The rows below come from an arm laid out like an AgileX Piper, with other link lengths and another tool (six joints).
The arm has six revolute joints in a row. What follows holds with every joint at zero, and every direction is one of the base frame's. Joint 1 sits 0.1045 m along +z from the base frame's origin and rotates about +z. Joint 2 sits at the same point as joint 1 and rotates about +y. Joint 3 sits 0.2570 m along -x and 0.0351 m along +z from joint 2 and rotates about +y. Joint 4 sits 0.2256 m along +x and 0.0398 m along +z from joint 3 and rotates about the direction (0.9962, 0, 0.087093). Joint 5 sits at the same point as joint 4 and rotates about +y. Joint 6 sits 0.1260 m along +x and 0.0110 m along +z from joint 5 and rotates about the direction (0.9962, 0, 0.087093). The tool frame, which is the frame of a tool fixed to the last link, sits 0.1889 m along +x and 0.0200 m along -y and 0.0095 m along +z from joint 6; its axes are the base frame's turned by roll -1.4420, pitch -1.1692 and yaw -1.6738 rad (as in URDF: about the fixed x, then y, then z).
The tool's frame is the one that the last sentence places.
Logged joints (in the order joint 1, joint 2, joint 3, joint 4, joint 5, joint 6), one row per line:
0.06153, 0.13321, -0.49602, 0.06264, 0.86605, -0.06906
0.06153, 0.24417, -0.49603, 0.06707, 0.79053, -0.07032
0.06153, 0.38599, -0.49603, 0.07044, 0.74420, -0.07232
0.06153, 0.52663, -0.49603, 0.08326, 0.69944, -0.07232
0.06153, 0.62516, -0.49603, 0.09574, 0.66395, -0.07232
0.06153, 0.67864, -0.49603, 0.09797, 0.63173, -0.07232
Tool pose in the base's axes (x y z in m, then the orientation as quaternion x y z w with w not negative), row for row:
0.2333, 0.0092, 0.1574, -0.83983, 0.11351, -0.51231, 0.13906
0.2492, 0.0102, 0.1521, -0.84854, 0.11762, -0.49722, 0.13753
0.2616, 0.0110, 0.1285, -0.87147, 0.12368, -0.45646, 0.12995
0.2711, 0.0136, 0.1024, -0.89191, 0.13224, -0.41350, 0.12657
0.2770, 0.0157, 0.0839, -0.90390, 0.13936, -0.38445, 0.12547
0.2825, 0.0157, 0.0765, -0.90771, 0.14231, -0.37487, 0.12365
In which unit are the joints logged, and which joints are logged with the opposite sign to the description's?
The joints are logged in radians. Opposite sign: none.
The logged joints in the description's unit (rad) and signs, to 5 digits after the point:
0.06153, 0.13321, -0.49602, 0.06264, 0.86605, -0.06906
0.06153, 0.24417, -0.49603, 0.06707, 0.79053, -0.07032
0.06153, 0.38599, -0.49603, 0.07044, 0.74420, -0.07232
0.06153, 0.52663, -0.49603, 0.08326, 0.69944, -0.07232
0.06153, 0.62516, -0.49603, 0.09574, 0.66395, -0.07232
0.06153, 0.67864, -0.49603, 0.09797, 0.63173, -0.07232

